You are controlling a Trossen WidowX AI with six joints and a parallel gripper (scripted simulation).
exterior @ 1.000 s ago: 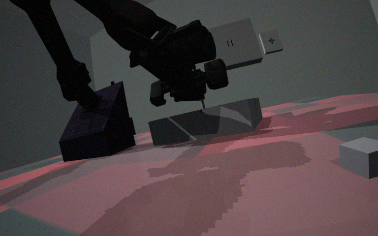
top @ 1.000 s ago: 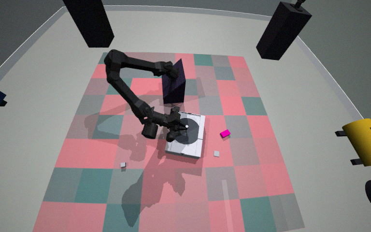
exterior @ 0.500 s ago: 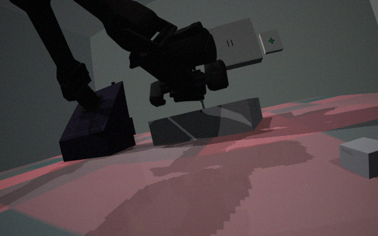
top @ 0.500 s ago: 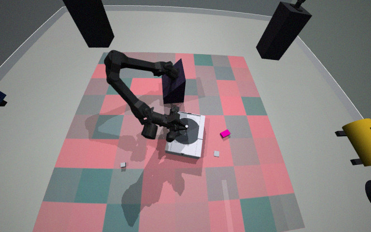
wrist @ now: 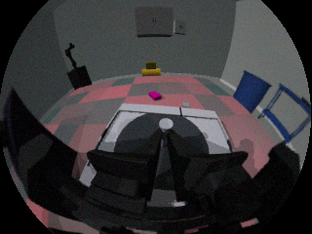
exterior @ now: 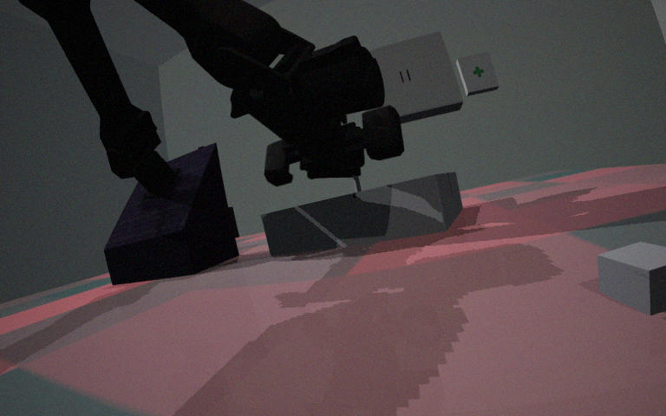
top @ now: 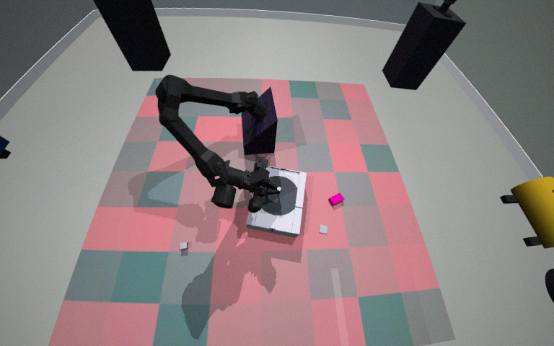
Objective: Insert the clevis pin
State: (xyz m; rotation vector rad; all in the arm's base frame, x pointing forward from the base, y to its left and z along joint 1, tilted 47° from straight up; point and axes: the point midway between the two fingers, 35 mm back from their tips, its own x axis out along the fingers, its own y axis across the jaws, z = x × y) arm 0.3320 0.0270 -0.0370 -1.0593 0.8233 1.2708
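Now: gripper tip 10 mm above the steel clevis pin. The rest, counted from my gripper tip: dark aluminium disc: 30 mm below; then grey cube: 330 mm to the right, 180 mm ahead, 80 mm below; then steel tray: 50 mm below, 10 mm ahead.
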